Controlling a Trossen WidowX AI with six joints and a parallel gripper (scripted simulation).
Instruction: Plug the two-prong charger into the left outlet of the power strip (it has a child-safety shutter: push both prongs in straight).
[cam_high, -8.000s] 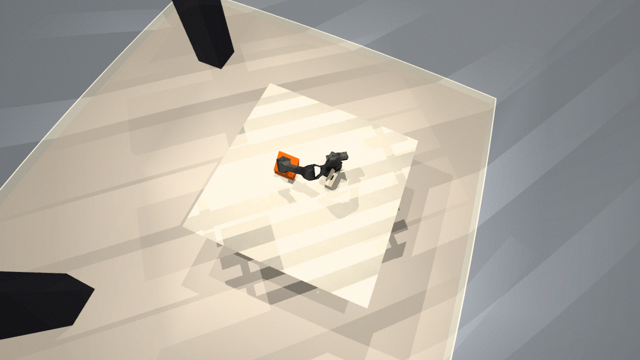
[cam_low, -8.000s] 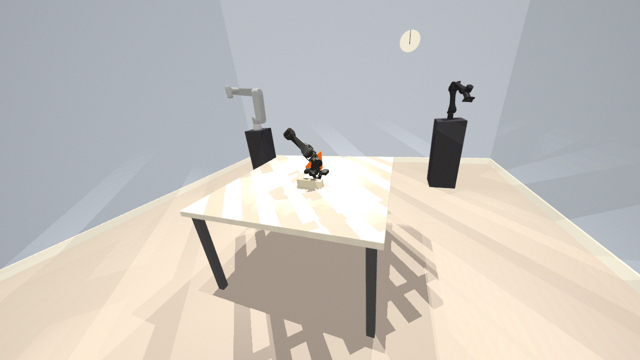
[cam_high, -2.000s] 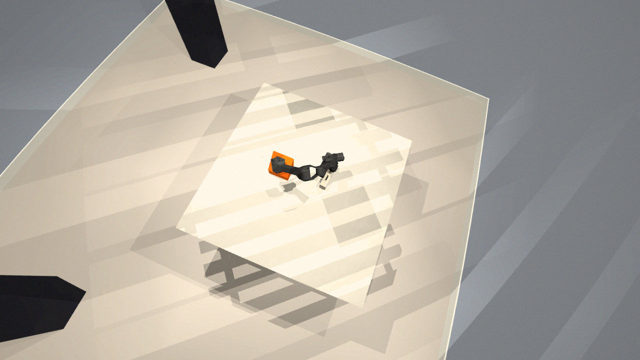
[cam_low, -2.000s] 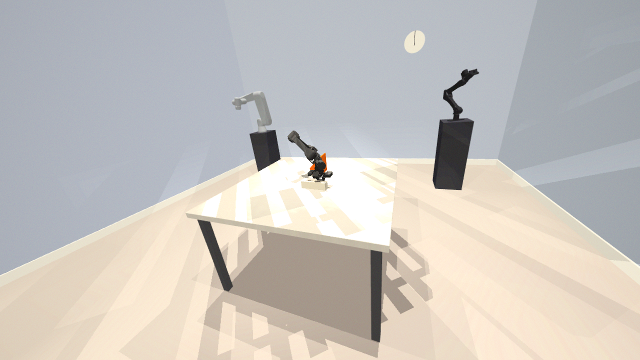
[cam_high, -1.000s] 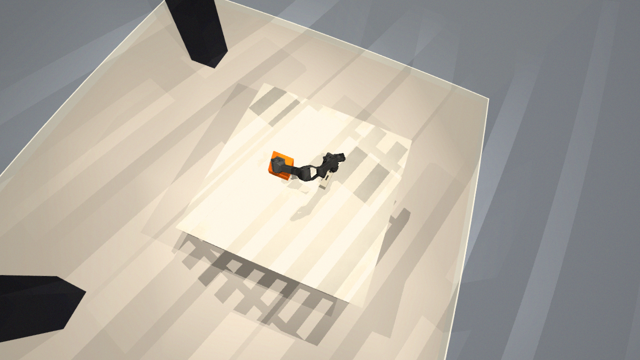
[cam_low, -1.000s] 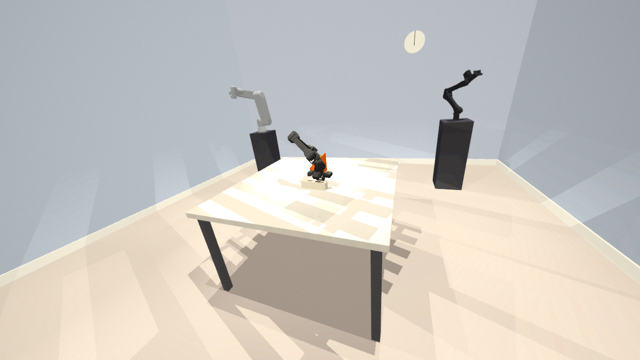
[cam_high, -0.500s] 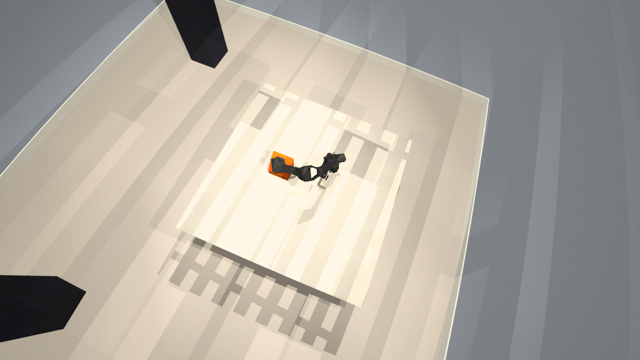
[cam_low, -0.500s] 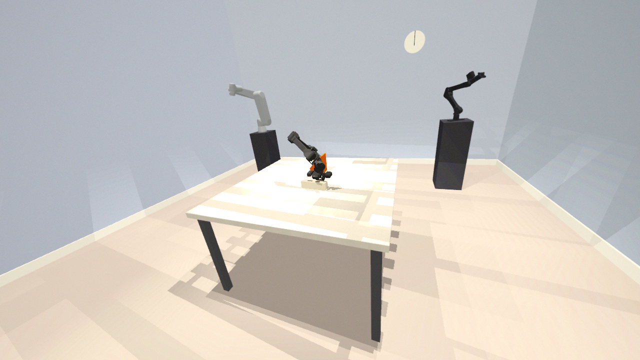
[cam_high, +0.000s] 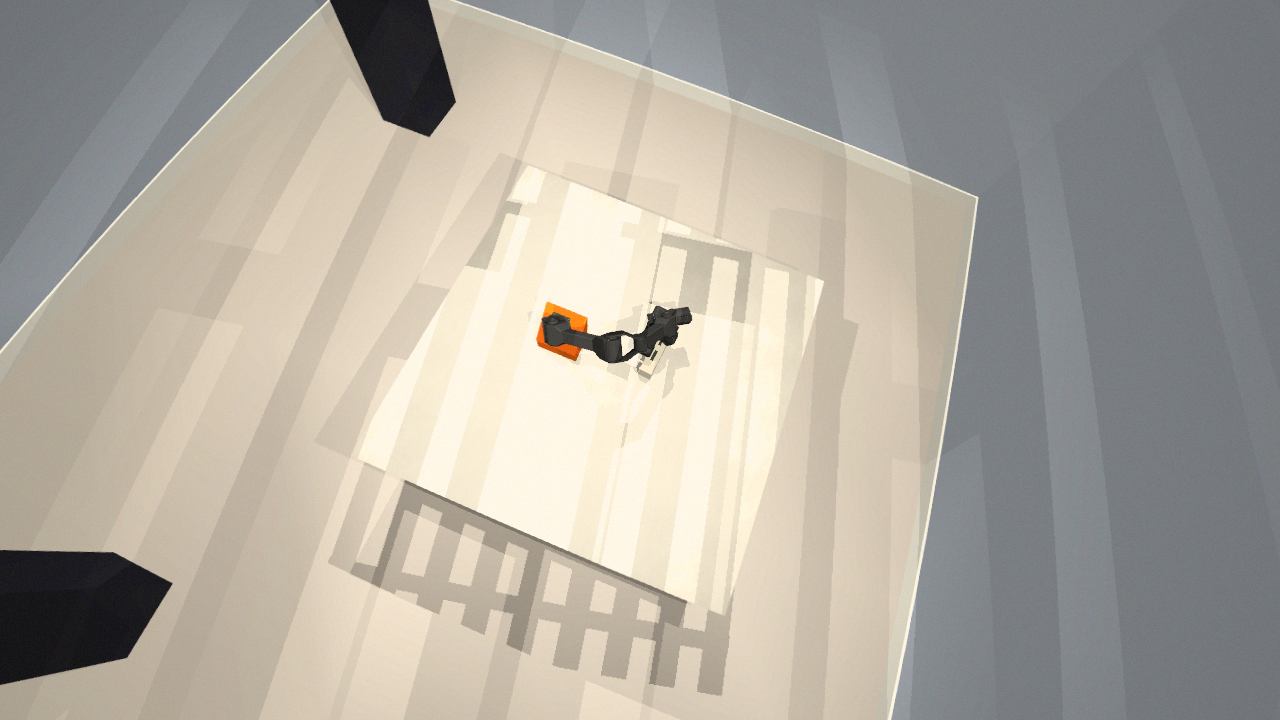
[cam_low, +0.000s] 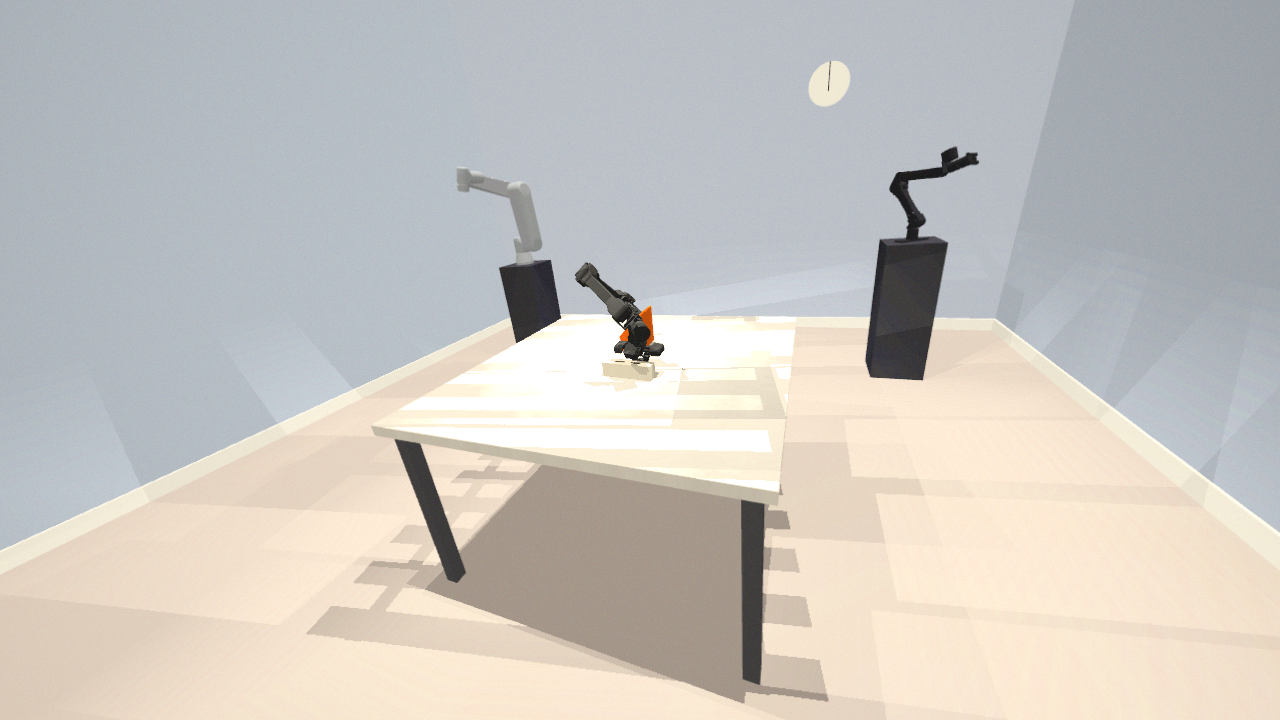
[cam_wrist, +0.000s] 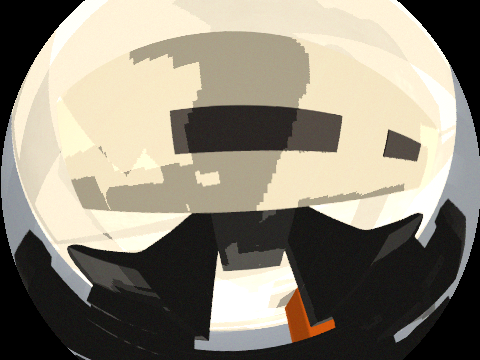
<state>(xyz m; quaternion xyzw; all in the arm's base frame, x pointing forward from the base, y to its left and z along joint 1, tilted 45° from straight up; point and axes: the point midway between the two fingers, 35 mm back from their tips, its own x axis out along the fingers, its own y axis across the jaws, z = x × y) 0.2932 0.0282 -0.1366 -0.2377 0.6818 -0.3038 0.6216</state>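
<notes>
Now: gripper tip 20 mm short of the black two-prong charger and 10 mm below it.
</notes>
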